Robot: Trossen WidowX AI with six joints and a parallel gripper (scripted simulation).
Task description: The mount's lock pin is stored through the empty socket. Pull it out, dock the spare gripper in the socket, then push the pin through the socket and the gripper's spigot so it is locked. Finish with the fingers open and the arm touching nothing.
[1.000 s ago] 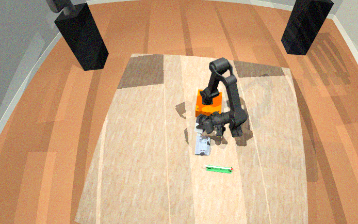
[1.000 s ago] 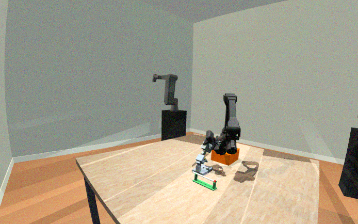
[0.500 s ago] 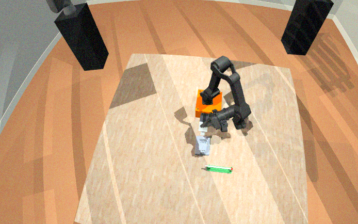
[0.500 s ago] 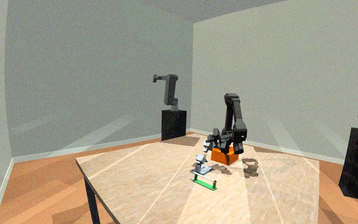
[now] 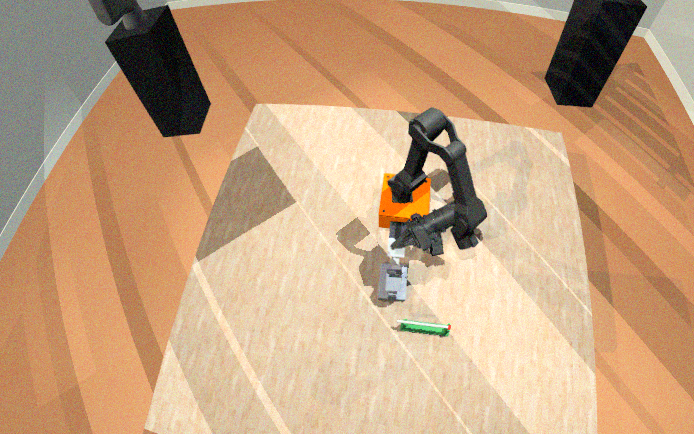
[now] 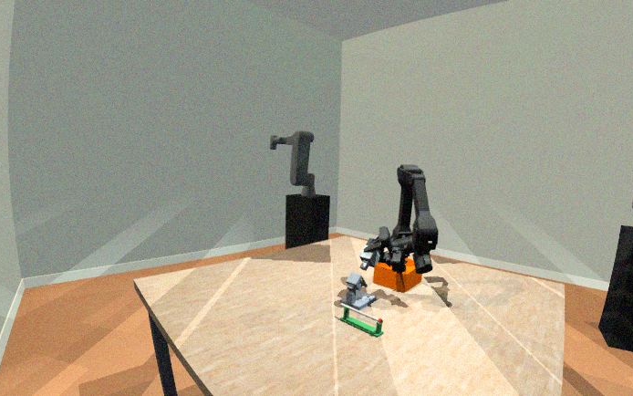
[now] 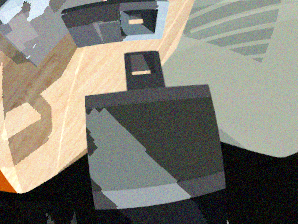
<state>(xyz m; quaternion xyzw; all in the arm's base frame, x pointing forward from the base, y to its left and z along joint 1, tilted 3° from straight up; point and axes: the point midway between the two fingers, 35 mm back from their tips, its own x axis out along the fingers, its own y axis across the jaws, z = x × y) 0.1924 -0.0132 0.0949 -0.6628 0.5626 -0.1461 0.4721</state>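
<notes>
Right now my gripper tip is 19 cm short of the green cradle, 10 cm to the right of it and 13 cm above it. Also, from my gripper tip: spare gripper: 1 cm to the left; then mount: 7 cm ahead, 1 cm to the left, 10 cm below.
</notes>
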